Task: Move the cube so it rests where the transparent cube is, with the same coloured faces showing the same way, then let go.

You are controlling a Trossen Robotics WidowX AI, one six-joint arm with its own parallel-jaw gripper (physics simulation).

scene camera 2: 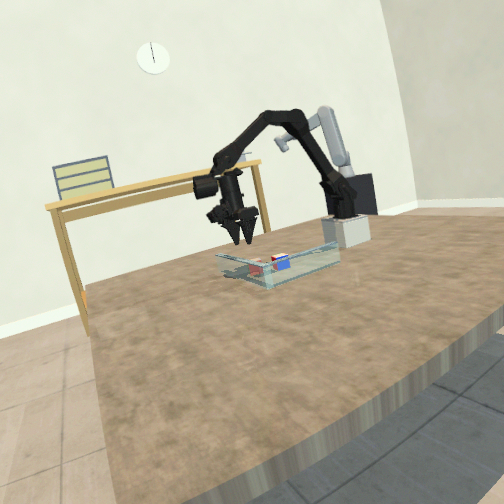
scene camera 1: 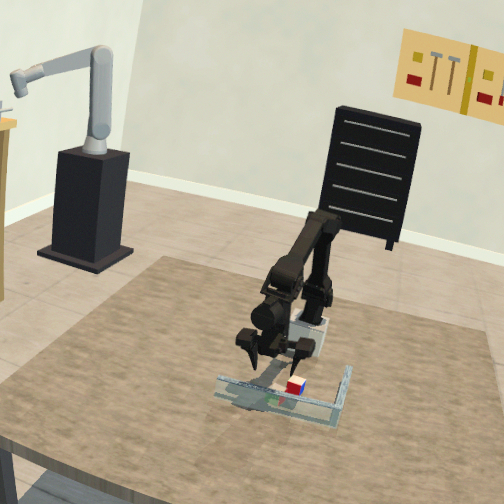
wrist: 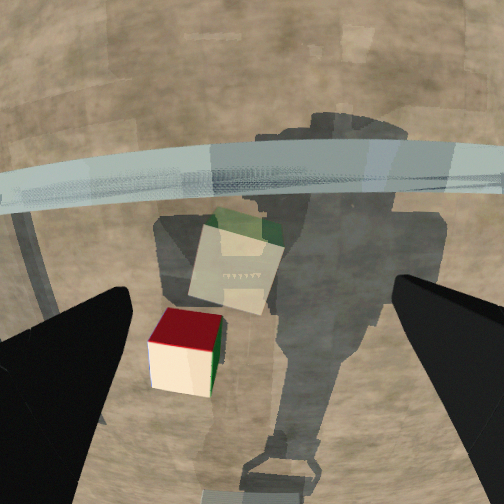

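Observation:
The cube (wrist: 185, 351) lies on the table top with a cream face up, a red face and a green face on its sides. It also shows in scene camera 1 (scene camera 1: 295, 385) and scene camera 2 (scene camera 2: 281, 262). The transparent cube (wrist: 237, 262) sits just beyond it, almost touching, slightly rotated, with a green far face. My gripper (wrist: 260, 380) is open and empty, hovering above both cubes; it also shows in scene camera 1 (scene camera 1: 274, 352) and scene camera 2 (scene camera 2: 240, 232).
A low glass-like L-shaped wall (scene camera 1: 290, 396) borders the cubes. The arm's base (scene camera 1: 311, 330) stands behind it. A second grey arm on a black pedestal (scene camera 1: 88, 205), a dark slatted panel (scene camera 1: 372, 177) and a wooden table (scene camera 2: 150, 190) stand farther off.

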